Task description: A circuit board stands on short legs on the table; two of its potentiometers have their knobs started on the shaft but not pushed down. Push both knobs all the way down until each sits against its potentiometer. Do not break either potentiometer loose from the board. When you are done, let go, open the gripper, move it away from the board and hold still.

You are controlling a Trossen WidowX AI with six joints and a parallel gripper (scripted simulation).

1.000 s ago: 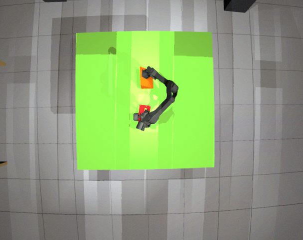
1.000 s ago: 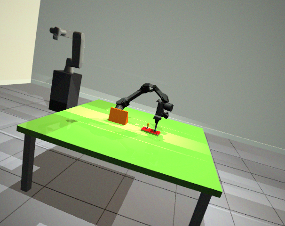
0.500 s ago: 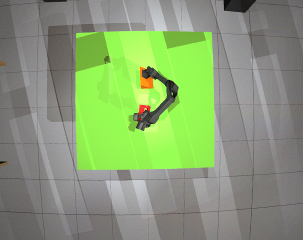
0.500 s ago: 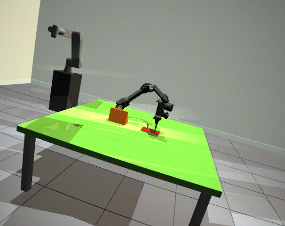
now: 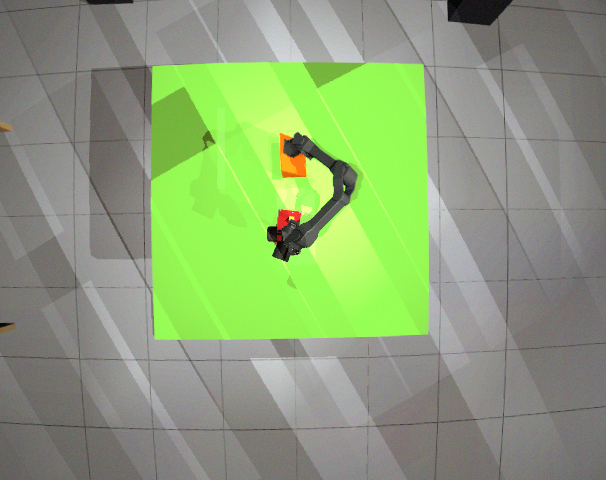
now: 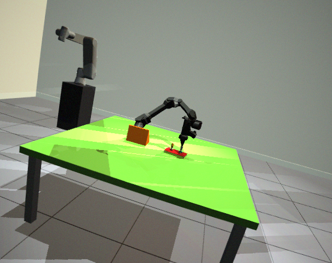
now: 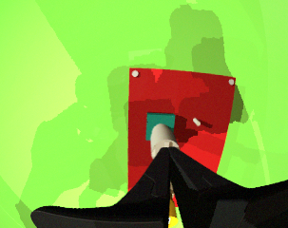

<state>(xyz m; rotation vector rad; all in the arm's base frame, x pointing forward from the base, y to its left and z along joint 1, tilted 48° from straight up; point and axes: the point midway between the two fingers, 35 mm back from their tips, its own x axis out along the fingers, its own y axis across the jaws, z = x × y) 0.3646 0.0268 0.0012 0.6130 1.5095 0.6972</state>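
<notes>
Now: gripper tip 10 mm above the grey knob. Also, from my gripper tip: yellow-orange knob (70 mm behind, 10 mm below).
</notes>
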